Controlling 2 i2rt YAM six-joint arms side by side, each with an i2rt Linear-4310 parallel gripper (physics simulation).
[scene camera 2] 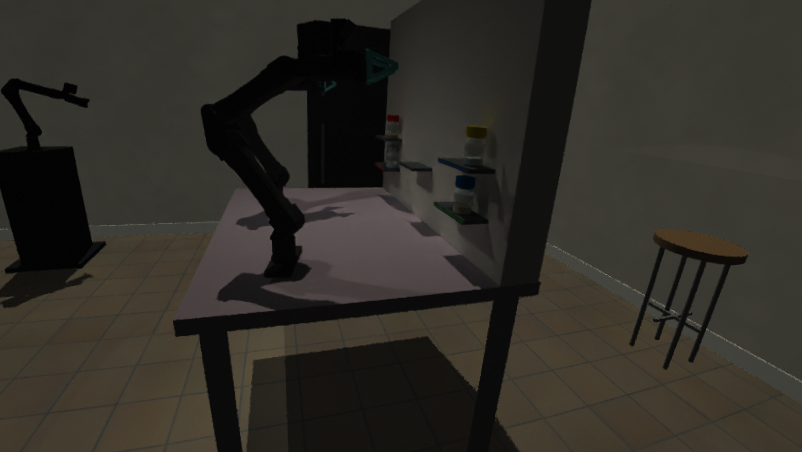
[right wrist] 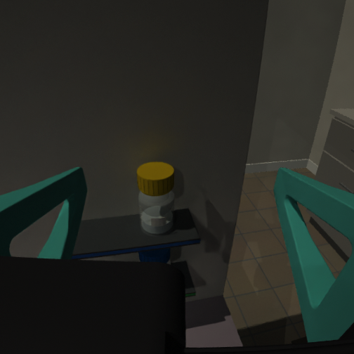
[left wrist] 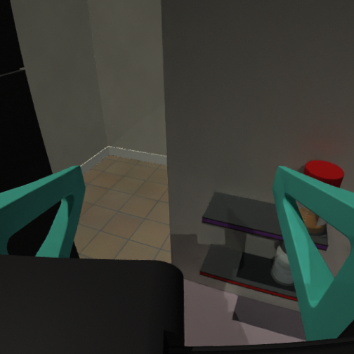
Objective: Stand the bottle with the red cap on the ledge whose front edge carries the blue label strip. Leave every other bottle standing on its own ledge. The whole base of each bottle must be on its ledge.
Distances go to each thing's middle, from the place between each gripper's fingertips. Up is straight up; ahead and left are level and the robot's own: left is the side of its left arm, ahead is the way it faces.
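The red-strip ledge (left wrist: 231, 264) is a long way ahead of my left hand, well below it and slightly to the right of it. Counted from that same left hand, the yellow-capped bottle (right wrist: 154, 179) sits 240 mm ahead, 890 mm to the right and 170 mm below. Going by its middle, the red-strip ledge is nearer to my left hand than to my right gripper.
As for the yellow-capped bottle, my right gripper is 18 cm above it, 23 cm short of it and 2 cm to the left of it. From my right hand the red-strip ledge is a long way to the left, well below and far ahead. Going by their middles, the yellow-capped bottle is the nearest to my right gripper of the things named here.
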